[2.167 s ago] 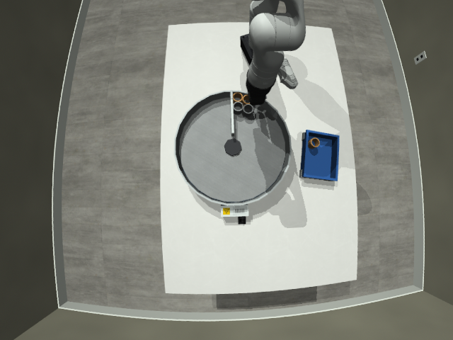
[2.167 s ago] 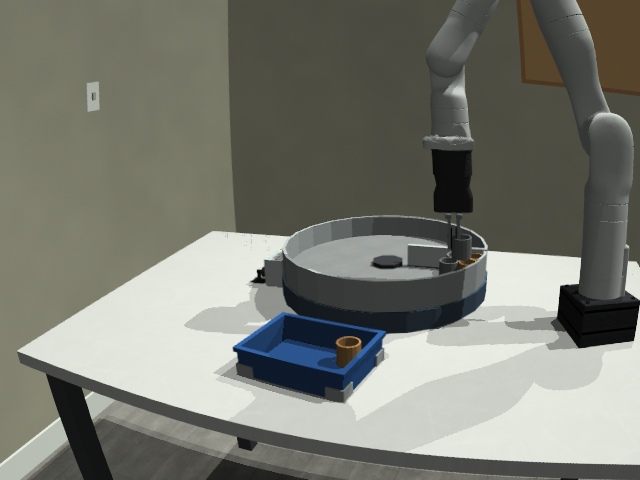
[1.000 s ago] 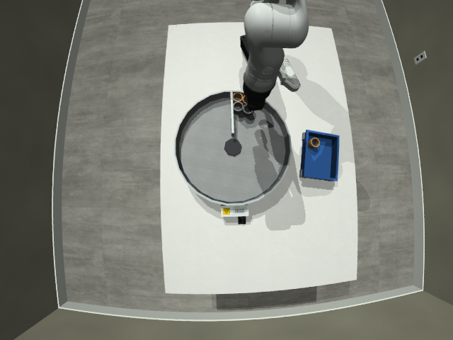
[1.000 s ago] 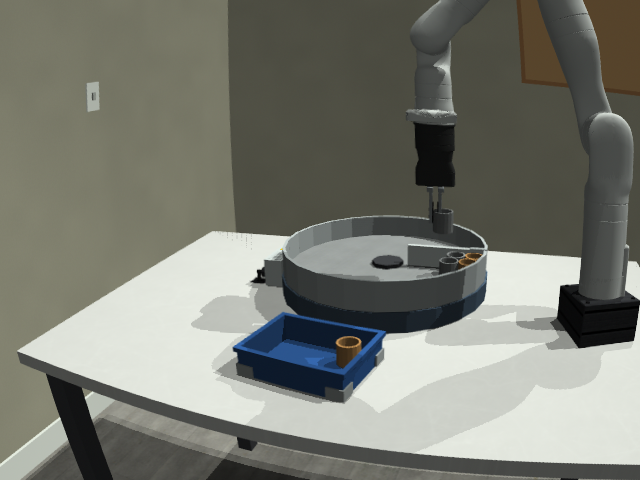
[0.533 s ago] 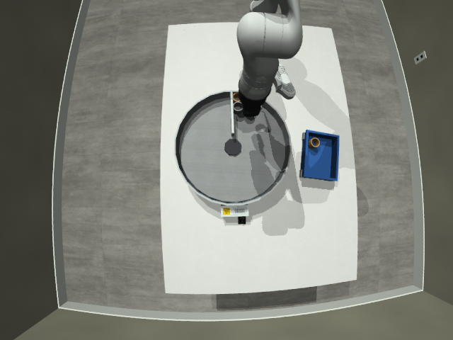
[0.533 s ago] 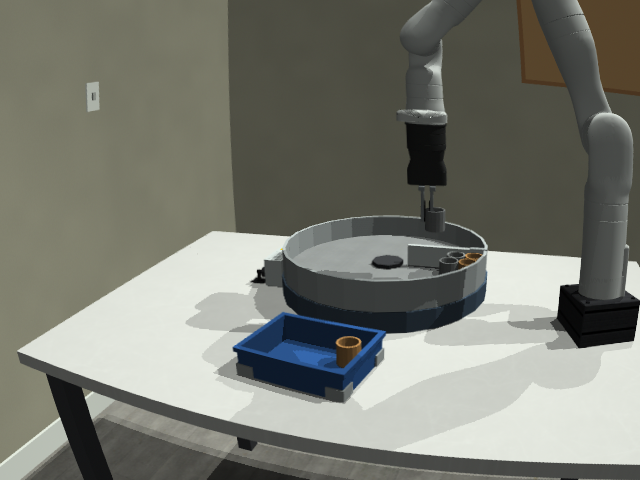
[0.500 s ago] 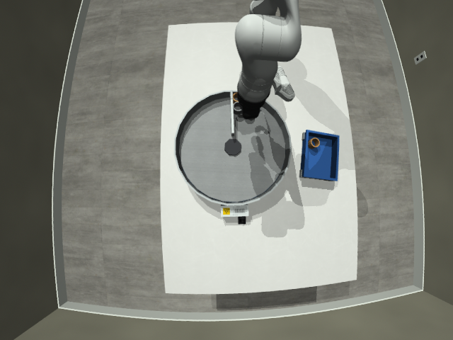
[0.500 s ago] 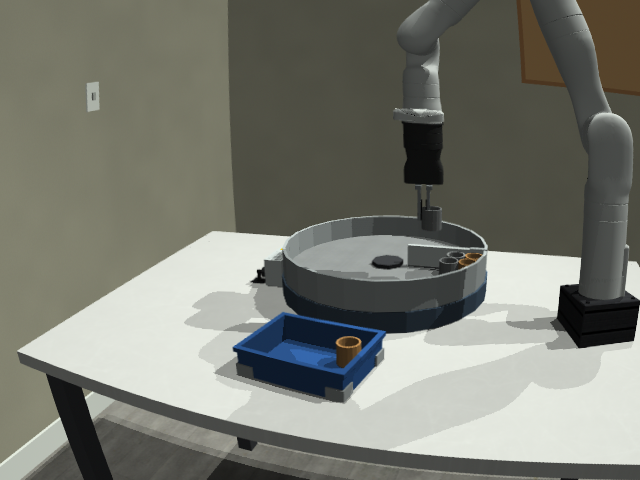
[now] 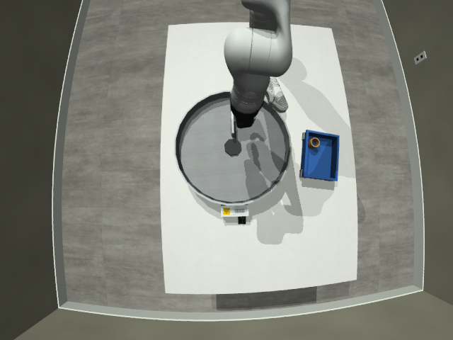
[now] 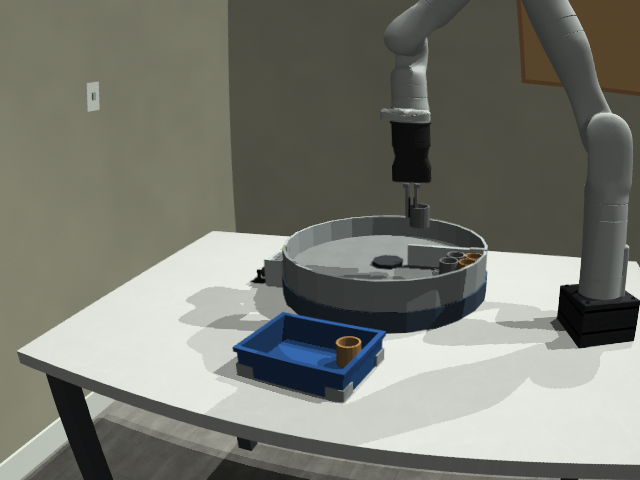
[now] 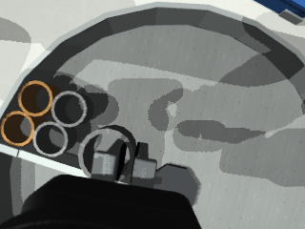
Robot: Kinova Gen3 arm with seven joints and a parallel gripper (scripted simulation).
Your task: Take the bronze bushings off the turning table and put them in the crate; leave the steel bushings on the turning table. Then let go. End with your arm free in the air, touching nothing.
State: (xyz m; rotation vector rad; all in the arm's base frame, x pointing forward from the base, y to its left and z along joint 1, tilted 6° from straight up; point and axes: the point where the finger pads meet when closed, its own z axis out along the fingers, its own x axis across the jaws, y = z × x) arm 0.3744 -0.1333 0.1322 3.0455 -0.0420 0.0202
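My gripper is now 13 cm above the round turning table, 6 cm to the left of it and 5 cm short of it. Also, from my hand: blue crate: 29 cm to the left, 16 cm below, 14 cm ahead.
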